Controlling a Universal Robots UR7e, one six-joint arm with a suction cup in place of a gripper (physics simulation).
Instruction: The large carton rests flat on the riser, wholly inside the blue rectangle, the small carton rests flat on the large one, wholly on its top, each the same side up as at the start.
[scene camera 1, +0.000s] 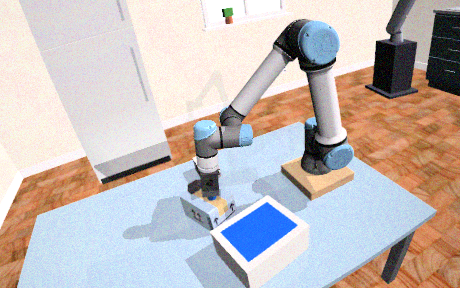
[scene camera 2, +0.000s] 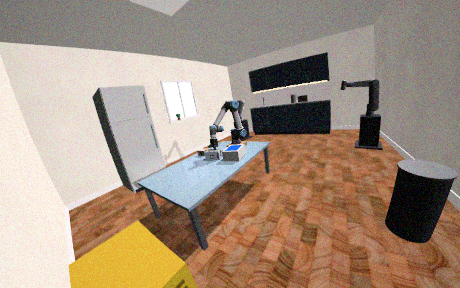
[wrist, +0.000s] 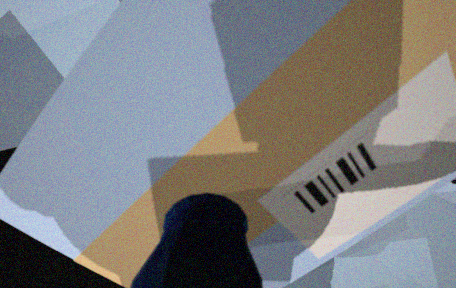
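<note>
The large carton (scene camera 1: 198, 212) (scene camera 2: 212, 156) (wrist: 125, 100), pale blue-grey with tan tape and a barcode label, stands on the table to the left of the riser. The white riser (scene camera 1: 281, 256) (scene camera 2: 231, 156) has the blue rectangle (scene camera 1: 260, 231) (scene camera 2: 233, 148) on its top. The small carton (scene camera 1: 196, 161) (scene camera 2: 201, 152) stands behind the large one, mostly hidden by the wrist in scene camera 1. My gripper's dark blue suction cup (scene camera 1: 212, 198) (wrist: 205, 207) is open, with suction off, right over the large carton's taped top. Whether it touches the top is unclear.
The arm's wooden base (scene camera 1: 320, 183) stands on the table (scene camera 1: 100, 250) (scene camera 2: 185, 182) behind the riser. A fridge (scene camera 1: 95, 80) (scene camera 2: 130, 130) stands beyond the table. A yellow block (scene camera 2: 130, 257) and a black bin (scene camera 2: 419, 205) stand off the table.
</note>
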